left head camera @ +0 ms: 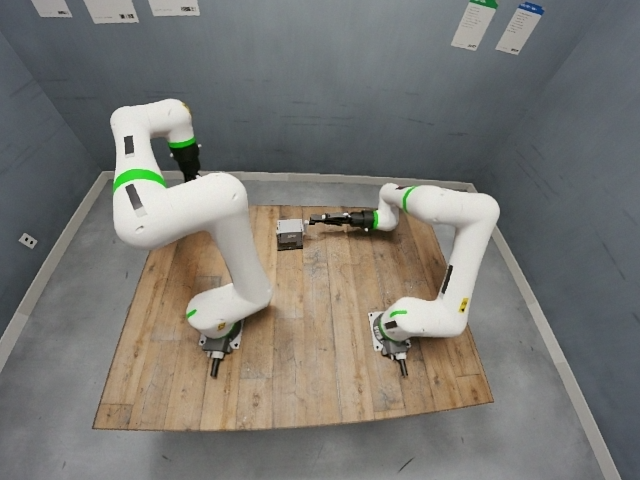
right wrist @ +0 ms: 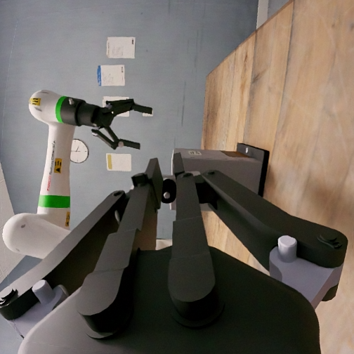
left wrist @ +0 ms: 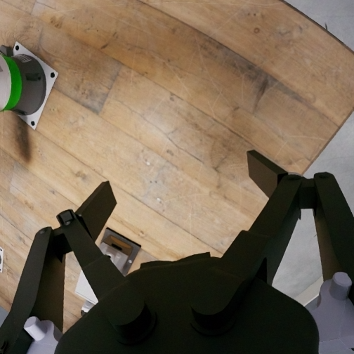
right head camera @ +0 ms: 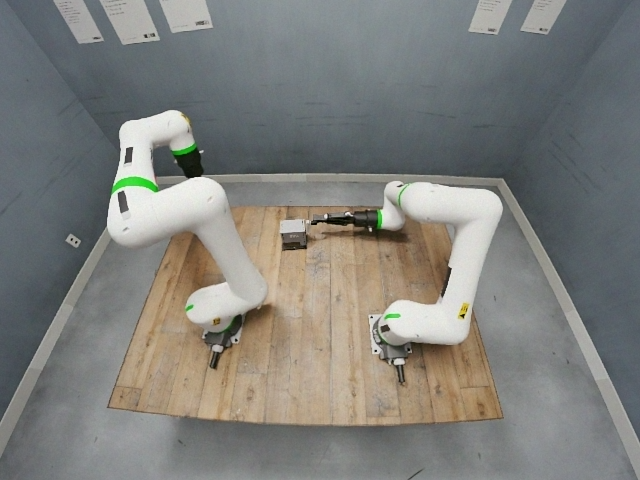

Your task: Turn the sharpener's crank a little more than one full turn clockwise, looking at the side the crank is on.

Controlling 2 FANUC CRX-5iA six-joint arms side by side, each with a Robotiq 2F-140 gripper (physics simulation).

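Frame: origin at the left arm's base, x ahead, y left, z up, level; centimetres.
Seen in the pictures: right gripper, between the fingertips: (left head camera: 310,218) (right head camera: 313,218); left arm's base, origin of its link: (left head camera: 223,326) (right head camera: 225,321); right arm's base, origin of its link: (left head camera: 389,329) (right head camera: 389,333).
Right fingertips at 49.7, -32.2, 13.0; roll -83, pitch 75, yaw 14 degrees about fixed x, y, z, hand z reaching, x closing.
Observation:
Offsets run from my right fingertips to a thing's top centre, as dx, dy, dz. "*": to the spot under its first point. Level surfaces: height alone.
The sharpener {* -8.9, +8.7, -1.3} (left head camera: 290,233) (right head camera: 293,235) (right wrist: 225,167) is a grey box on a dark base, near the table's far side. Its crank {-3.4, +2.0, +1.3} (left head camera: 306,223) (right head camera: 308,222) is on the side facing picture right. My right gripper (left head camera: 313,220) (right head camera: 314,220) (right wrist: 167,167) points level at that side. Its fingers are parted by a narrow gap, with the crank's dark knob (right wrist: 169,193) between the tips; whether they touch it cannot be told. The crank's arm is mostly hidden. My left gripper (left wrist: 178,178) (right wrist: 146,127) is wide open and empty, high above the table, away from the sharpener.
The wooden table {dz -13.1} (left head camera: 320,361) (right head camera: 320,361) carries both arm bases. The left arm (left head camera: 242,248) (right head camera: 230,248) stands at picture left, its elbow raised. The right arm (left head camera: 460,258) (right head camera: 462,258) reaches round from picture right. Walls with posters stand behind.

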